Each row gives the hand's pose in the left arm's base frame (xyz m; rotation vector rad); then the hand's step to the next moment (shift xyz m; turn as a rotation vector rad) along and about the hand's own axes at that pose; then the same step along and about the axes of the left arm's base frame.
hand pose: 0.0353 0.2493 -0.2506 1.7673 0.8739 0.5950
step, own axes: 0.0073 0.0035 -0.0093 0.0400 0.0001 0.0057
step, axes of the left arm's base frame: -0.0014 0.0104 0.0064 0.0288 0.0283 -0.0023
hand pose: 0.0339 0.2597 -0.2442 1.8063 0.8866 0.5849
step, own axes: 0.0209 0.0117 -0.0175 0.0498 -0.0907 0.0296
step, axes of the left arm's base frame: 0.0037 0.0237 0.0174 0.0244 0.0435 -0.0954
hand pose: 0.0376 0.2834 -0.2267 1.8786 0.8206 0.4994
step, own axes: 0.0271 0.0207 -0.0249 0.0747 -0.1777 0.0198
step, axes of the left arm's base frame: 0.0090 0.0294 0.0290 0.0072 0.0925 -0.1701
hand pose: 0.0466 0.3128 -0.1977 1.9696 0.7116 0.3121
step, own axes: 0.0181 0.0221 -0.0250 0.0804 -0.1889 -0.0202
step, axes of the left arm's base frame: 0.0097 0.0212 0.0300 -0.0120 0.1286 -0.1608
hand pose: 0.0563 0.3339 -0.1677 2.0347 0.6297 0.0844
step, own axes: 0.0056 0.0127 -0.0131 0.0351 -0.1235 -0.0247
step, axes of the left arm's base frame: 0.0059 0.0079 0.0164 -0.0265 0.0850 -0.0957
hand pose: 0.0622 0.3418 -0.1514 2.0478 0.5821 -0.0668
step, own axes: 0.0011 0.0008 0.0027 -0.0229 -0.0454 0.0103
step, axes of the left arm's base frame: 0.0018 -0.0022 -0.0011 -0.0378 0.0018 -0.0355
